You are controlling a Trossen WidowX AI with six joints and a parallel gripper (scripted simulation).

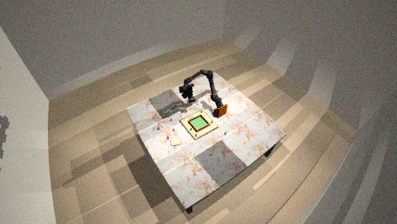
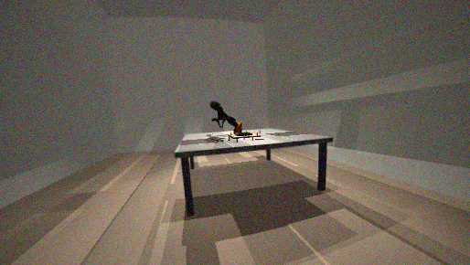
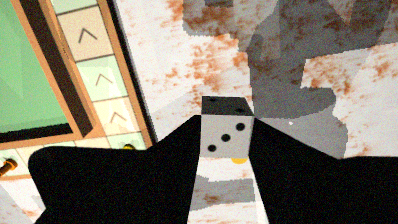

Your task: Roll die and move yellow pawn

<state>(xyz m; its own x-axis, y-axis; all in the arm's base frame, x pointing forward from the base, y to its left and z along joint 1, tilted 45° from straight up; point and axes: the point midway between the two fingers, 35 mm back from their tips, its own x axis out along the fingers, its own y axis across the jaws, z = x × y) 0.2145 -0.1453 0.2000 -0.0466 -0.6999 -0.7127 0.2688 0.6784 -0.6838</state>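
Now: the yellow pawn 60 mm behind my gripper tip, 120 mm to the left of it and 80 mm below it. The rest, counted from my gripper tip: green pawn (170 mm ahead, 240 mm to the left, 80 mm below); green tray (60 mm ahead, 230 mm to the left, 100 mm below); grey die (right at my gripper tip).
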